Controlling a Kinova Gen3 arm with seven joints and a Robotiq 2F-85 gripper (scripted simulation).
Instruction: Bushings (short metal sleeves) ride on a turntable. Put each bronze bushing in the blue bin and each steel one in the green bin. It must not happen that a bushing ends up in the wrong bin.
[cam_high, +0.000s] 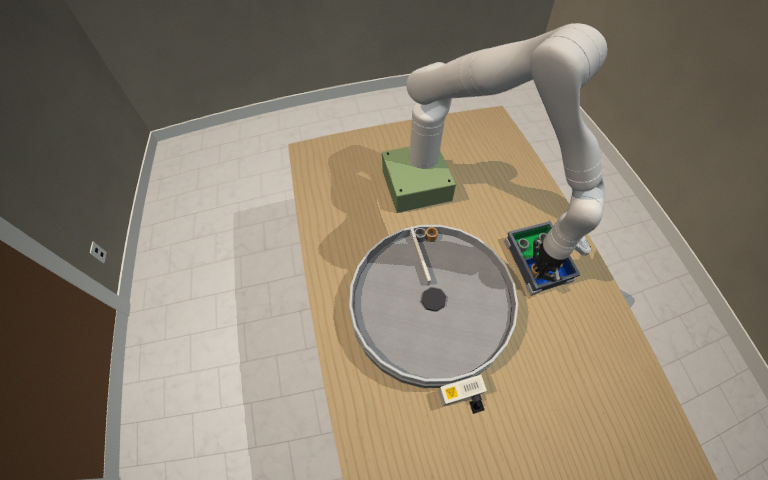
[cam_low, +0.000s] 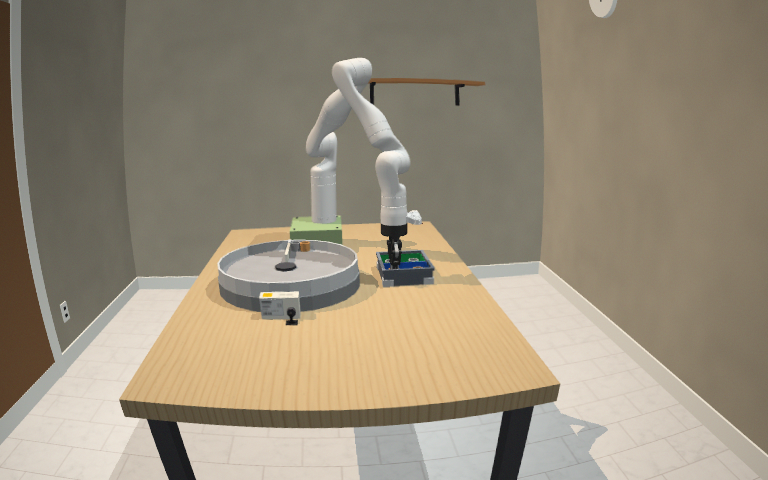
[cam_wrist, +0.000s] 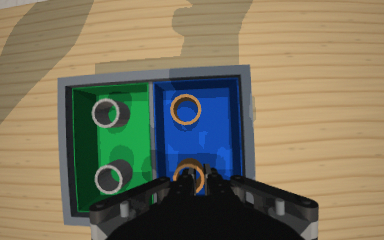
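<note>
The blue bin lies 5 cm behind my hand, 3 cm to the left of it and 1 cm below it. Round my hand: turntable 3 cm ahead, 31 cm to the right, 2 cm above.
</note>
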